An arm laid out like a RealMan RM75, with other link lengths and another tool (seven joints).
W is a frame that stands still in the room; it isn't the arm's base.
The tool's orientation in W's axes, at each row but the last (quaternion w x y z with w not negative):
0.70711 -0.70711 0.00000 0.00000
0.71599 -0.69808 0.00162 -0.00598
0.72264 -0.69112 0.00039 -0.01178
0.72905 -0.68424 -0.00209 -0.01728
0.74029 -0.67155 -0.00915 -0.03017
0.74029 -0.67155 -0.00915 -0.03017
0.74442 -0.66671 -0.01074 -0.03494
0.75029 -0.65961 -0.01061 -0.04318
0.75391 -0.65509 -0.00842 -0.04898
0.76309 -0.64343 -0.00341 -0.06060
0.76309 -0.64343 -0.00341 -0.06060
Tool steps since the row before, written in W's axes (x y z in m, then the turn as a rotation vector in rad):
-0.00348 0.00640 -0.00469 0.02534 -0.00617 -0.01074
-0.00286 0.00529 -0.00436 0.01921 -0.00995 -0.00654
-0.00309 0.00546 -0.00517 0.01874 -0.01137 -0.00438
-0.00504 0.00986 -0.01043 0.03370 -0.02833 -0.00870
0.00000 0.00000 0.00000 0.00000 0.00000 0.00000
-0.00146 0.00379 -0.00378 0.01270 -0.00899 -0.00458
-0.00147 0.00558 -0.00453 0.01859 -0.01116 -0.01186
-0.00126 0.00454 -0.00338 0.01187 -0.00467 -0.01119
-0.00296 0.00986 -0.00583 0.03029 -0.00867 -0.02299
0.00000 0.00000 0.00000 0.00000 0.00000 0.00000
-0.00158 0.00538 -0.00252 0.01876 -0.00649 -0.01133
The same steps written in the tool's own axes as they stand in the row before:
-0.00348 0.00469 0.00640 0.02534 0.01074 -0.00617
-0.00294 0.00447 0.00515 0.01928 0.00641 -0.00991
-0.00327 0.00536 0.00517 0.01887 0.00418 -0.01124
-0.00554 0.01089 0.00907 0.03408 0.00784 -0.02813
0.00000 0.00000 0.00000 0.00000 0.00000 0.00000
-0.00178 0.00404 0.00336 0.01272 0.00441 -0.00905
-0.00196 0.00500 0.00500 0.01822 0.01179 -0.01183
-0.00173 0.00382 0.00401 0.01124 0.01141 -0.00559
-0.00401 0.00685 0.00877 0.02892 0.02407 -0.01027
0.00000 0.00000 0.00000 0.00000 0.00000 0.00000
-0.00225 0.00321 0.00474 0.01825 0.01187 -0.00696

